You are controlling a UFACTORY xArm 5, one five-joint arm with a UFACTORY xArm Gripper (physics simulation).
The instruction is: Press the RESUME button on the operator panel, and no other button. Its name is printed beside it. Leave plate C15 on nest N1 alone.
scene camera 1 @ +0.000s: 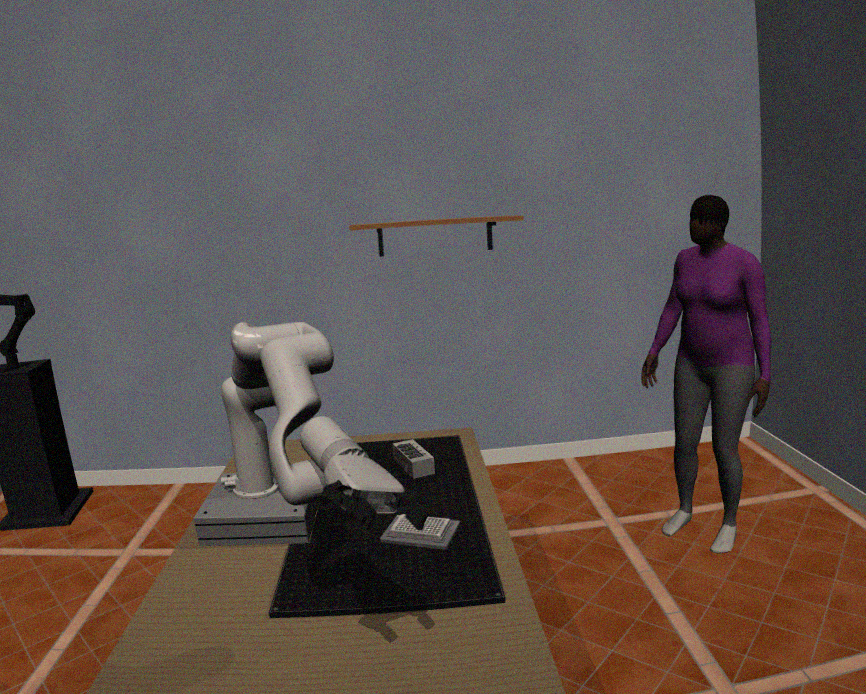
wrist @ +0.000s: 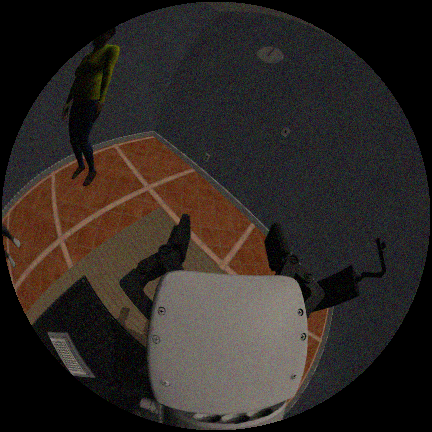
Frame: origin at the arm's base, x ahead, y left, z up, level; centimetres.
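Where they show: gripper, between the fingertips: (scene camera 1: 398,521) (wrist: 230,228); arm's base, origin of its link: (scene camera 1: 256,488).
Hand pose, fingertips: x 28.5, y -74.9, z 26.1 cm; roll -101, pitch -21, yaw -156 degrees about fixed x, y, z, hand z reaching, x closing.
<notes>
Each offset is from my fingertips to the top centre of the thing. "spot": to the spot under its first point. Level surfaces: height alone.
The operator panel {dz -26.8, dx +16.9, dy +91.4 cm} (scene camera 1: 414,459) is a pale box with a dark, marked top at the back of the black mat; its labels are too small to read. The white plate with a grid of wells {spot: dz -30.0, dx +15.1, dy +48.6 cm} (scene camera 1: 438,527) (wrist: 71,354) lies on a flat grey nest on the mat; a dark notch crosses it in the scene view. My gripper (scene camera 1: 346,506) (wrist: 230,228) is open and empty, fingers spread wide in the wrist view. In the scene view it is dark against the mat, left of the plate and nearer the camera than the panel, its fingertips hard to make out.
The black mat {dz -32.4 cm} (scene camera 1: 390,594) (wrist: 112,360) lies on the wooden table {dz -33.7 cm} (scene camera 1: 216,621) (wrist: 107,265). The robot base (scene camera 1: 251,521) stands at the mat's left. A person in purple (scene camera 1: 719,310) stands right of the table. The wrist view shows a person in yellow (wrist: 92,77) farther off.
</notes>
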